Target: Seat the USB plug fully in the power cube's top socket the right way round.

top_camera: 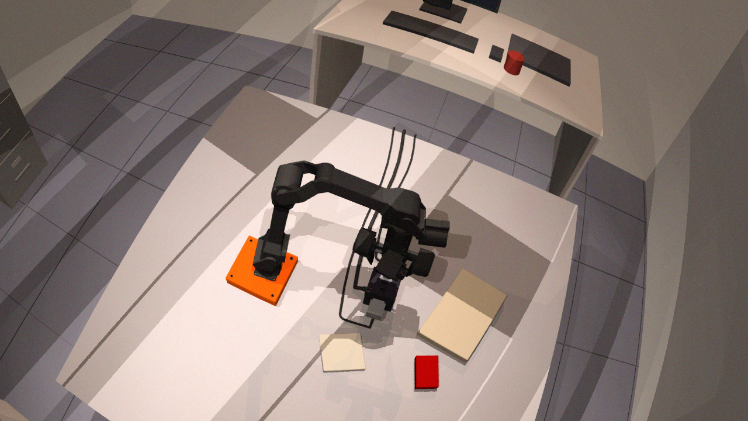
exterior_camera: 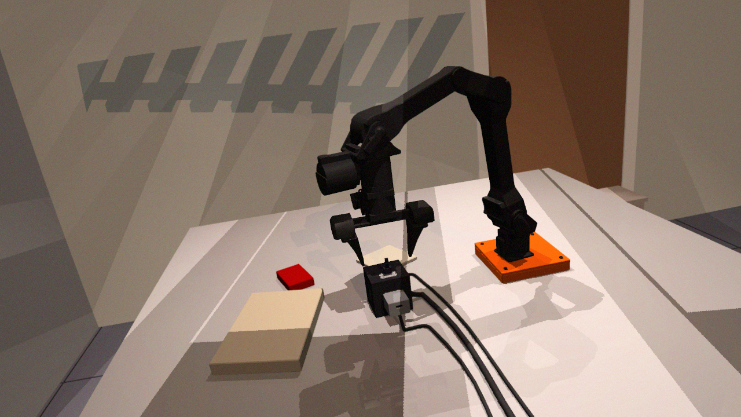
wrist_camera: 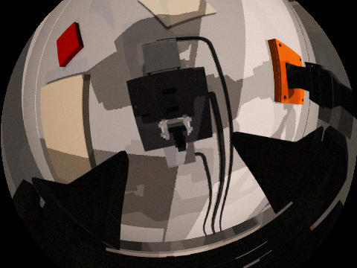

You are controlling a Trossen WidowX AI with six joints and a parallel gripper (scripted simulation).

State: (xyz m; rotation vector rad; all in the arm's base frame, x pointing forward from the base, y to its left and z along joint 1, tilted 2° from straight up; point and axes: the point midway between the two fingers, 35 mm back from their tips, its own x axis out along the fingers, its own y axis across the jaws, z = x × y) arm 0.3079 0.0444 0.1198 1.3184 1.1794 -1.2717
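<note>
The USB plug is 20 mm below my gripper tip. From my gripper tip the other things lie so: tan board (230 mm ahead, 100 mm below, 30 mm to the right); then USB socket (40 mm below, 10 mm to the right); then white pad (220 mm to the right, 100 mm below, 60 mm behind).
</note>
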